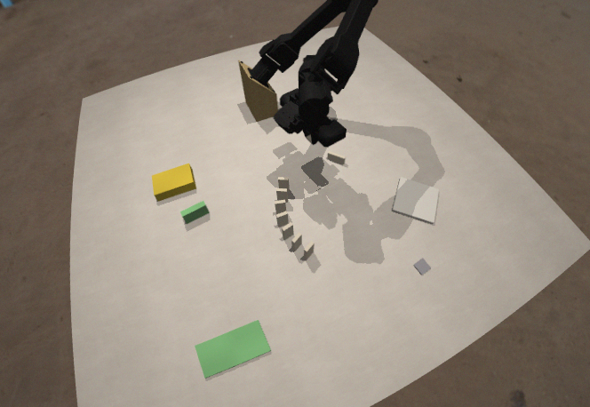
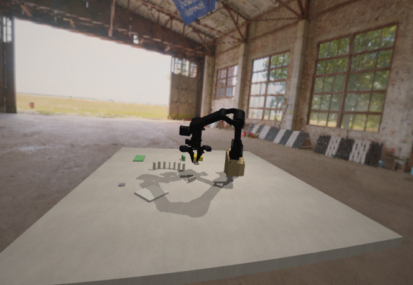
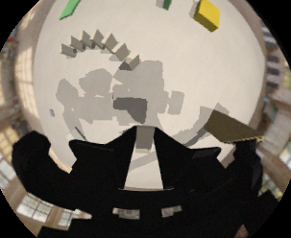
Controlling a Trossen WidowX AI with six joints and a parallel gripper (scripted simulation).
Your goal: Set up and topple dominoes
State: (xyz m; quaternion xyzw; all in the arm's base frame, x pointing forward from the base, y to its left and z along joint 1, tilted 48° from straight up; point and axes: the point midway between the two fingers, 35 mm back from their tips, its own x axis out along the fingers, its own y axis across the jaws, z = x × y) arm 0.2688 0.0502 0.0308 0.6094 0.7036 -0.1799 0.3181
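Right now my gripper tip is 22 cm short of the white tile, 21 cm to the right of it and 9 cm above it. Round my gripper tip: small green block 5 cm ahead, 33 cm to the right, 7 cm below; then yellow block 7 cm behind, 37 cm to the right, 8 cm below; then small grey tile 38 cm ahead, 12 cm to the left, 9 cm below.
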